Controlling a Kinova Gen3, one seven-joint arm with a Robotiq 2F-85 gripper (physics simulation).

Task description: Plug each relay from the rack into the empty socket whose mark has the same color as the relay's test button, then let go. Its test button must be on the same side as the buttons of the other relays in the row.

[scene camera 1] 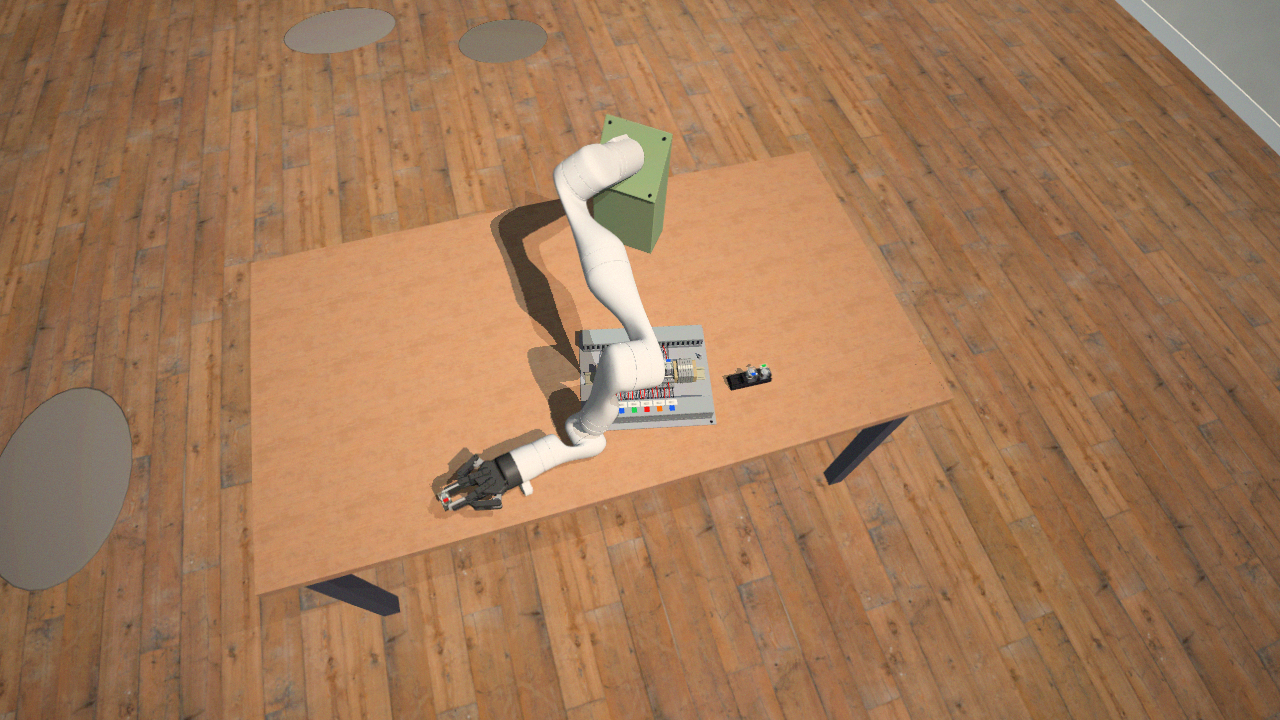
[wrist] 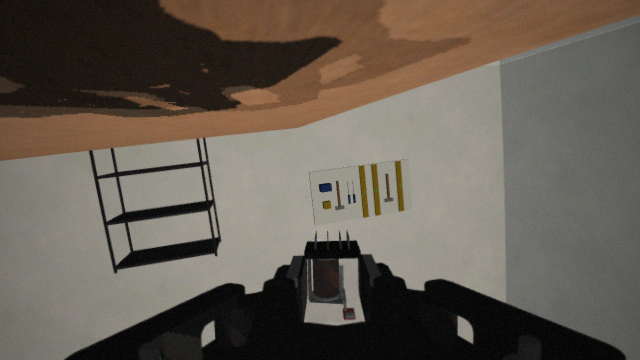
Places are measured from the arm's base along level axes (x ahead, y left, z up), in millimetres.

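Pixels of known places: gripper, fingertip midpoint: [scene camera 1: 445, 501] [wrist: 332, 273]; arm's base, origin of the base link: [scene camera 1: 626, 157].
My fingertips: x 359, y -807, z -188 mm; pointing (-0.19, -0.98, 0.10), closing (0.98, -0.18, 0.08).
For each thing: its top centre in the pictures, then the offset to it from my fingertips. "spot": a spot on its surface instead. Level surfaces: height alone.
- relay, middle of its top: [wrist: 337, 315] [scene camera 1: 443, 497] dx +0, dy +2, dz +23 mm
- red test button, surface spot: [wrist: 349, 314] spot: dx +9, dy +12, dz +16 mm
- grey panel, surface spot: [scene camera 1: 706, 414] spot: dx +199, dy +578, dz -68 mm
- black rack, middle of its top: [scene camera 1: 750, 375] dx +196, dy +735, dz -70 mm
- relay with a blue button, middle of its top: [scene camera 1: 752, 371] dx +196, dy +735, dz -44 mm
- table, its level: dz -93 mm
My gripper [scene camera 1: 444, 498] [wrist: 332, 273] is shut on a relay [scene camera 1: 446, 502] [wrist: 327, 282] with a clear housing and a red test button [wrist: 349, 314]. It holds it level above the table's front left; the relay's pins point away from the palm. The grey panel [scene camera 1: 706, 414] lies mid-table, partly hidden under my arm. Its visible marks are blue [scene camera 1: 672, 408], orange [scene camera 1: 659, 409], red [scene camera 1: 647, 409], green [scene camera 1: 634, 410] and blue [scene camera 1: 622, 410]. The socket row is mostly hidden. The black rack [scene camera 1: 736, 382] right of the panel holds a relay with a blue button [scene camera 1: 752, 373] and one with green [scene camera 1: 764, 368].
The green pedestal [scene camera 1: 626, 219] carries my arm at the table's back. The table [scene camera 1: 375, 358] reaches left of the panel, with its front edge near my gripper. In the wrist view, a black shelf unit [wrist: 160, 211] and a tool board [wrist: 317, 212] show against the far wall.
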